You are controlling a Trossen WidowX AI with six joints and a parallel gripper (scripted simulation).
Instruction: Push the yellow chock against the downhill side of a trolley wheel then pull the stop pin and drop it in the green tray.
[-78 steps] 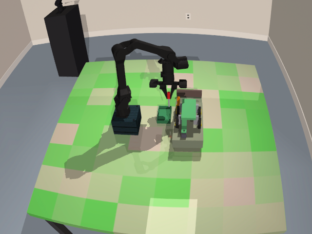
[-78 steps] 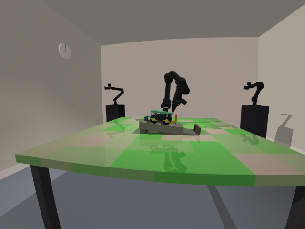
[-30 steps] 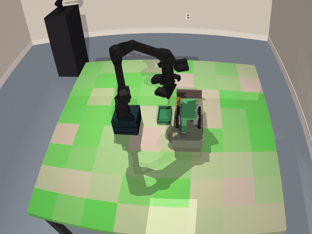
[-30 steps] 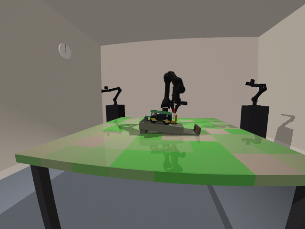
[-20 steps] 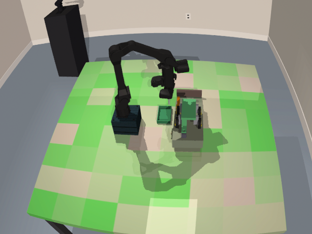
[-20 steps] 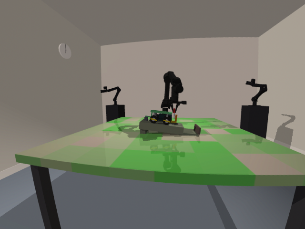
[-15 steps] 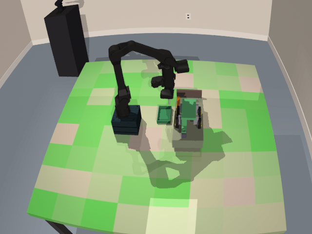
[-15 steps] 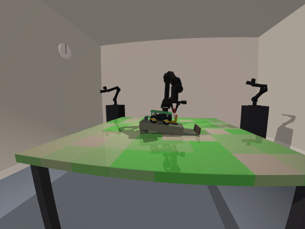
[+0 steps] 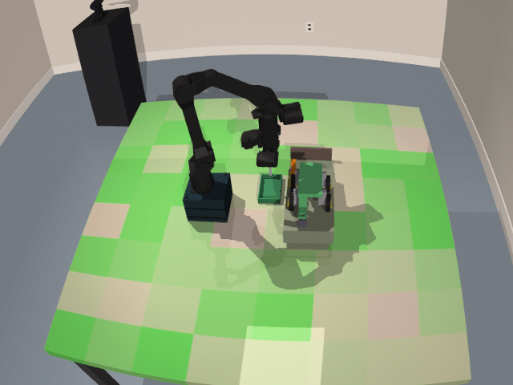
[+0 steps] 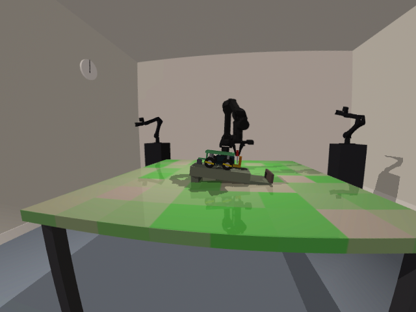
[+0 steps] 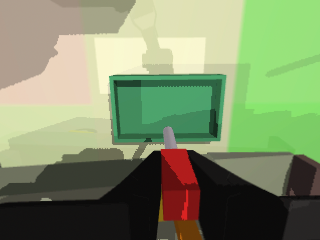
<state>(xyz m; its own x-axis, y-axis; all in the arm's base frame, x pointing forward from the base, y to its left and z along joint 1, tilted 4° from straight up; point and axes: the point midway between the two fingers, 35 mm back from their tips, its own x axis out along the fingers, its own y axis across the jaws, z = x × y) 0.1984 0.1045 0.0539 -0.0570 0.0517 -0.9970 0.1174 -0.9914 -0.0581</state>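
My gripper tip is now 120 mm above the green tray. From my gripper tip the other things lie so: yellow chock 70 mm ahead, 30 mm below; red-headed stop pin right at my gripper tip; trolley 140 mm ahead, 90 mm to the right.
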